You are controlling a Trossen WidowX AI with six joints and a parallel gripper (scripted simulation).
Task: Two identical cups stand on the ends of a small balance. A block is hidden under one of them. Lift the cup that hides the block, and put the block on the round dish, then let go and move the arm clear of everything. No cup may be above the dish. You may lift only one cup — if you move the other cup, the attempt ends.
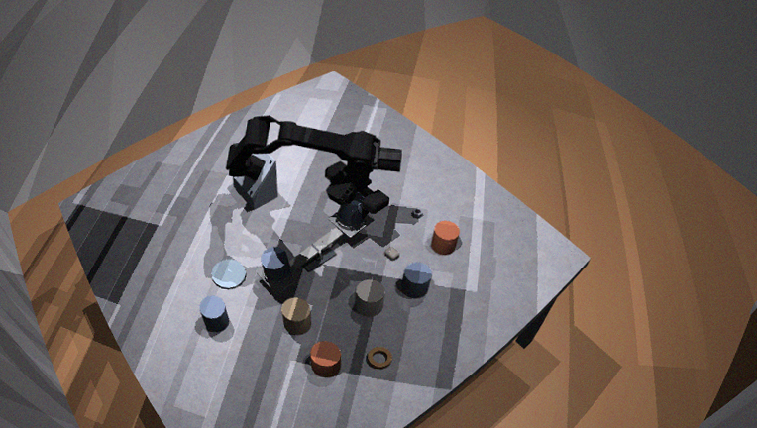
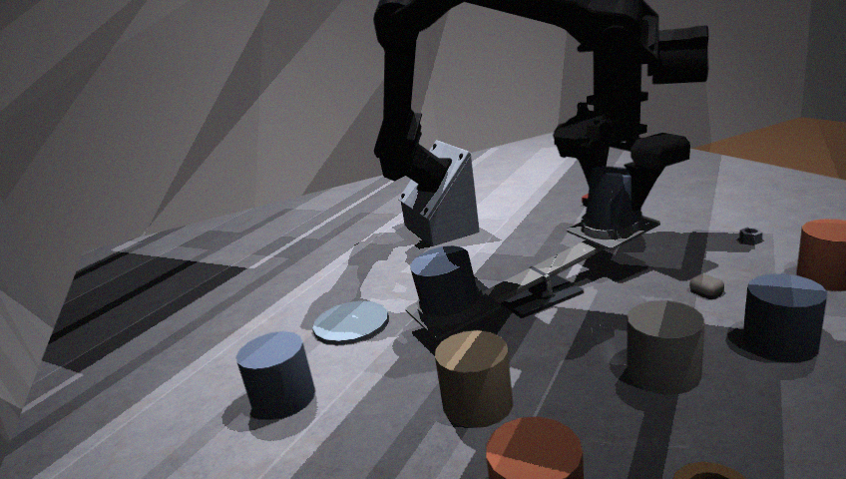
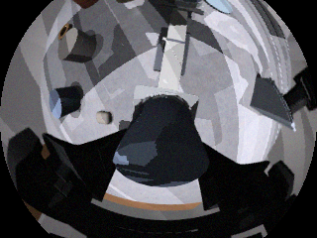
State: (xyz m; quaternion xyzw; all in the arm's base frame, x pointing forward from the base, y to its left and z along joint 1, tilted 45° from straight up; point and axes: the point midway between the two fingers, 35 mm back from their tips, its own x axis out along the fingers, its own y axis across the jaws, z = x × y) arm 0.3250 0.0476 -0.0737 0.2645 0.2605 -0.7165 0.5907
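Right now the grey block is 1 cm to the right of my gripper tip and 2 cm below it. Also, from my gripper tip: white cup (18 cm ahead, 15 cm to the right, 6 cm below); dark lump (13 cm ahead, 2 cm to the left, 9 cm below); small nut (8 cm ahead, 19 cm to the left, 9 cm below).
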